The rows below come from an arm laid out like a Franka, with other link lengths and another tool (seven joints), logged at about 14 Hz.
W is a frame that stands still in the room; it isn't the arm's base.
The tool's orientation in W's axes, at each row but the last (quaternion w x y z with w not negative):
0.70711 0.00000 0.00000 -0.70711
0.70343 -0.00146 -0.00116 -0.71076
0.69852 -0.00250 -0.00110 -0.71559
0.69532 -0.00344 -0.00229 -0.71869
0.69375 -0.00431 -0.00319 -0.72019
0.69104 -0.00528 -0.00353 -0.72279
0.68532 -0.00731 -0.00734 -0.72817
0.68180 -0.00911 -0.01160 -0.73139
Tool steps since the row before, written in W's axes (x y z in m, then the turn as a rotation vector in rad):
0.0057 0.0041 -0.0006 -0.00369 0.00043 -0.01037
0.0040 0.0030 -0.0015 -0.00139 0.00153 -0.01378
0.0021 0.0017 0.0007 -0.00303 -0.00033 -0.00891
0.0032 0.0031 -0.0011 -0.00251 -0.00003 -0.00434
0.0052 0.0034 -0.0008 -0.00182 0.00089 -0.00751
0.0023 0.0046 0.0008 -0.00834 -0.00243 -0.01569
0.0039 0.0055 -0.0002 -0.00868 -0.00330 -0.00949
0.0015 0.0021 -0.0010 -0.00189 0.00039 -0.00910
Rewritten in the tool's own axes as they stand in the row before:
-0.0041 0.0057 -0.0006 -0.00043 -0.00369 -0.01037
-0.0030 0.0040 -0.0015 -0.00157 -0.00140 -0.01377
-0.0017 0.0021 0.0007 0.00036 -0.00300 -0.00892
-0.0032 0.0031 -0.0011 0.00008 -0.00250 -0.00434
-0.0036 0.0051 -0.0008 -0.00090 -0.00184 -0.00750
-0.0047 0.0021 0.0009 0.00261 -0.00819 -0.01574
-0.0057 0.0036 -0.0001 0.00362 -0.00847 -0.00956
-0.0022 0.0013 -0.0009 -0.00052 -0.00195 -0.00908

